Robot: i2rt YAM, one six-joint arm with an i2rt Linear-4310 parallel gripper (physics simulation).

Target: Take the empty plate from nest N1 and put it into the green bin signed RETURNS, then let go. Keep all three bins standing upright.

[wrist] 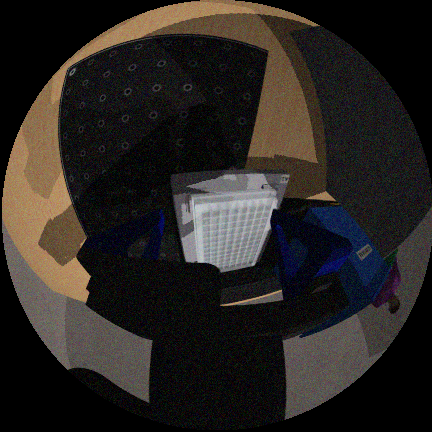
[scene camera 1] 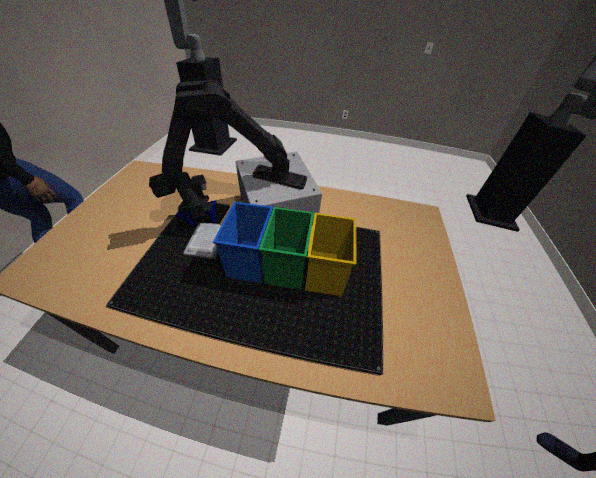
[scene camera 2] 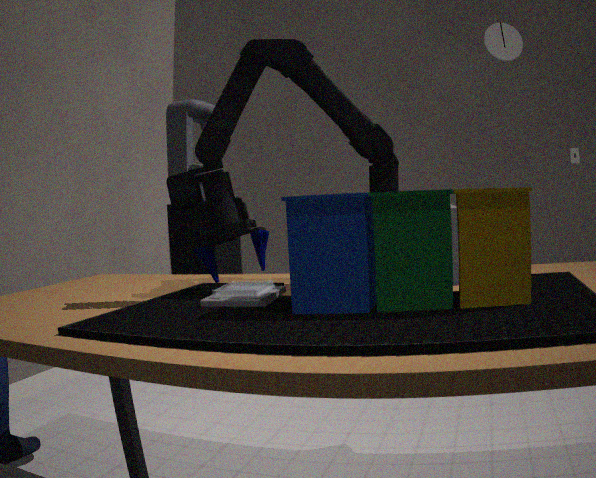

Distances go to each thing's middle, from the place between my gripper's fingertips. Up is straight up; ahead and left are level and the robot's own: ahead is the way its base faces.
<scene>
Right now my hand is 50 mm short of the white gridded plate (scene camera 2: 236,289), 30 mm to the right of it and 20 mm above it. From my hand the other things lie so: grey nest (wrist: 228,179) (50 mm ahead, 30 mm to the left, 30 mm below); then blue bin (scene camera 2: 331,246) (90 mm ahead, 230 mm to the left, 50 mm above); then green bin (scene camera 2: 412,229) (80 mm ahead, 360 mm to the left, 50 mm above).
</scene>
